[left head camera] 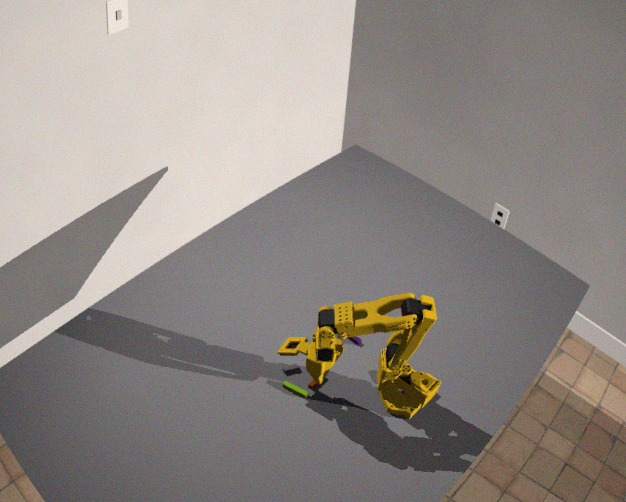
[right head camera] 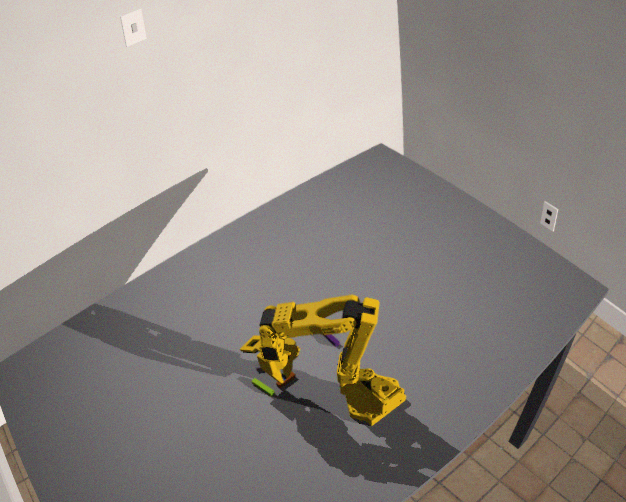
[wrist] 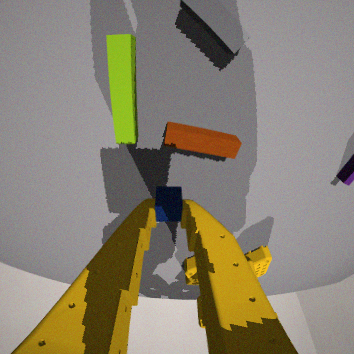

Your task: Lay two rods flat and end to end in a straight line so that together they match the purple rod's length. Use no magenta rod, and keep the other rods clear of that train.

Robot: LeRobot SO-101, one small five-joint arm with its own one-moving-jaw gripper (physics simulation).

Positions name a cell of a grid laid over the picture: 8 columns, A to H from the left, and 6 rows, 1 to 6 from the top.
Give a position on an orange rod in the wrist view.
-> E3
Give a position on a lime rod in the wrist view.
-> At C1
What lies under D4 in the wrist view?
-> A short blue rod.
